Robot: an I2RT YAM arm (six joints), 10 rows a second.
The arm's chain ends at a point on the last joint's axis. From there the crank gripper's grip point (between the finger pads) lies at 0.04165 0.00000 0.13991 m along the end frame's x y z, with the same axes.
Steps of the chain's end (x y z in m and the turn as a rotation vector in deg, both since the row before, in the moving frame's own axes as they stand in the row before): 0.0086 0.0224 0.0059 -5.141 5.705 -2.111; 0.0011 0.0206 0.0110 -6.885 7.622 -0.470; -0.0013 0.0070 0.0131 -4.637 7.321 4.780; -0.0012 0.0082 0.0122 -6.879 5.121 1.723; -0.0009 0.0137 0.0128 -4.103 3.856 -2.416; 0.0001 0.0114 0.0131 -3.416 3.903 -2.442; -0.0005 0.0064 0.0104 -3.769 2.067 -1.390; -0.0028 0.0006 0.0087 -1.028 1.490 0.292
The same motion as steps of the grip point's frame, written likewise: 0.0225 0.0329 0.0006 -5.141 5.705 -2.111; 0.0193 0.0366 0.0033 -6.885 7.622 -0.470; 0.0155 0.0223 0.0061 -4.637 7.321 4.780; 0.0108 0.0261 0.0069 -6.879 5.121 1.723; 0.0086 0.0216 0.0094 -4.103 3.856 -2.416; 0.0097 0.0177 0.0097 -3.416 3.903 -2.442; 0.0046 0.0145 0.0085 -3.769 2.067 -1.390; 0.0008 0.0033 0.0075 -1.028 1.490 0.292
